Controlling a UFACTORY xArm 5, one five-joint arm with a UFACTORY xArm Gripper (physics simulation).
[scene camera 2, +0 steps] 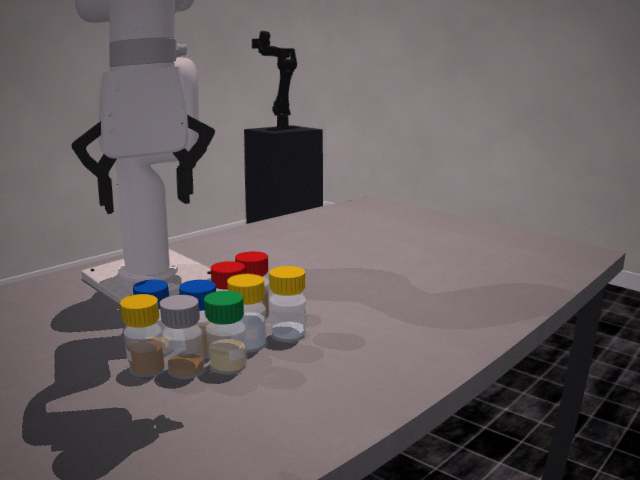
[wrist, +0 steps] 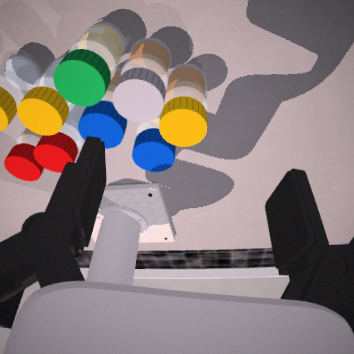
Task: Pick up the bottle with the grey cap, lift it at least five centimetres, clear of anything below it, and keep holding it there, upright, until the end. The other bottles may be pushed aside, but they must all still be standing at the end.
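The bottle with the grey cap stands upright on the table, with brown contents low inside. It is in the front row between a yellow-capped bottle and the green-capped bottle. Two blue-capped bottles, one with its cap nearer the green one and another blue cap, stand behind this row. My gripper is open and empty, high above and behind the bottles, fingers pointing down in the scene view.
Two red-capped bottles and two more yellow-capped bottles stand upright beside the group. The robot's base plate lies behind them. The table's edge runs along the right. A black pedestal with a small arm stands beyond.
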